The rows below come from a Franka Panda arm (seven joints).
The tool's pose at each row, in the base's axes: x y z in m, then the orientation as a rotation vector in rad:
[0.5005 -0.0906 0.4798 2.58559 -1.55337 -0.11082]
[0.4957 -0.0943 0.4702 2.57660 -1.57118 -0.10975]
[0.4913 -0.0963 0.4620 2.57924 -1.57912 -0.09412]
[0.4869 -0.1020 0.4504 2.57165 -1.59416 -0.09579]
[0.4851 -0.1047 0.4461 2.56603 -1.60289 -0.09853]
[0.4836 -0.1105 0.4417 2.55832 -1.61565 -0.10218]
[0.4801 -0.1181 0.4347 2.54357 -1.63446 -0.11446]
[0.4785 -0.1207 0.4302 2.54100 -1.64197 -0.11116]
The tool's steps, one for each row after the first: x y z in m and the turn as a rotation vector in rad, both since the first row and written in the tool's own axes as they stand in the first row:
[0.0010 0.0045 0.0104 0.00165 -0.00107 0.01311]
[0.0007 0.0081 0.0192 0.01207 0.00459 0.01710]
[0.0037 0.0130 0.0316 0.01277 0.00212 0.02803]
[0.0052 0.0152 0.0362 0.01177 0.00012 0.03475]
[0.0096 0.0186 0.0412 0.01084 -0.00283 0.04439]
[0.0147 0.0242 0.0491 0.00498 -0.00994 0.05960]
[0.0162 0.0261 0.0539 0.00764 -0.00933 0.06475]

